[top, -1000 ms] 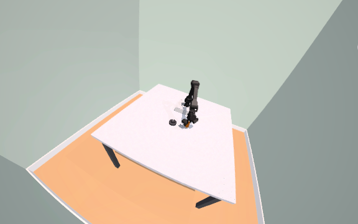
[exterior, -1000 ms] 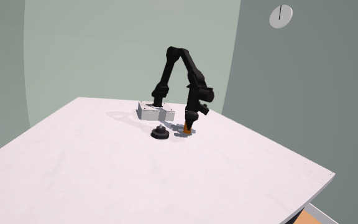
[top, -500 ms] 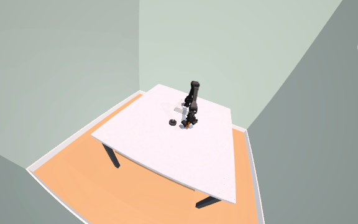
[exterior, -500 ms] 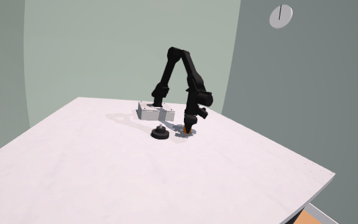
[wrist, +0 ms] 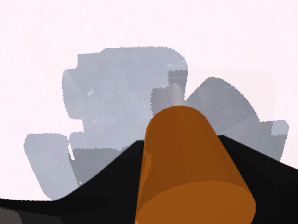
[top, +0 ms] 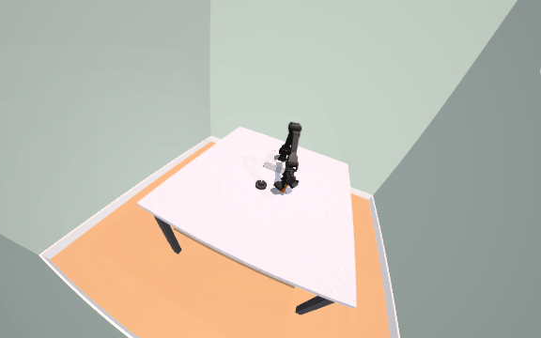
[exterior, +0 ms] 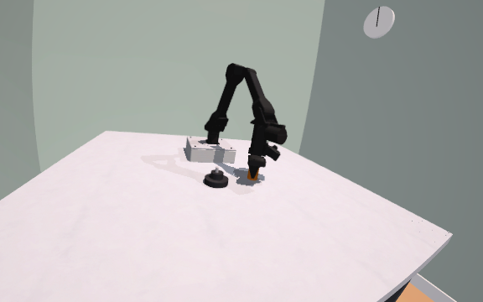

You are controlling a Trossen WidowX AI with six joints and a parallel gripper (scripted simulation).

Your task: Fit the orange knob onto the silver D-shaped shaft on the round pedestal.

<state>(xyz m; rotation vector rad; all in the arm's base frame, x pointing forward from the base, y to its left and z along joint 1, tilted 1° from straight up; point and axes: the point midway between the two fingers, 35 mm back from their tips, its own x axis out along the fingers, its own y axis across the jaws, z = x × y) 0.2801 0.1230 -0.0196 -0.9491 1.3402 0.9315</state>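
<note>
The dark round pedestal is 5 cm ahead of my gripper tip, 16 cm to the right of it and 2 cm above it. From my gripper tip the other things lie so: orange knob (3 cm above).
</note>
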